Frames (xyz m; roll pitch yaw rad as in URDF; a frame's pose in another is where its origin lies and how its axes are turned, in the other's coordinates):
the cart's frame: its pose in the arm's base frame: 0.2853 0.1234 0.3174 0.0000 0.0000 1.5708
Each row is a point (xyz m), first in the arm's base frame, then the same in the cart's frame.
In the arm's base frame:
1: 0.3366 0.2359 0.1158
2: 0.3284 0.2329 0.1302
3: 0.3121 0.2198 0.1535
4: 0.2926 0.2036 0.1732
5: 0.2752 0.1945 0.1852
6: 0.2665 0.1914 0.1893
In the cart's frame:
1: 0.1125 -0.0513 -0.2016
2: 0.1095 -0.0431 -0.1872
3: 0.0964 -0.0268 -0.1639
4: 0.0802 -0.0073 -0.1442
5: 0.0711 0.0101 -0.1322
6: 0.0680 0.0188 -0.1281

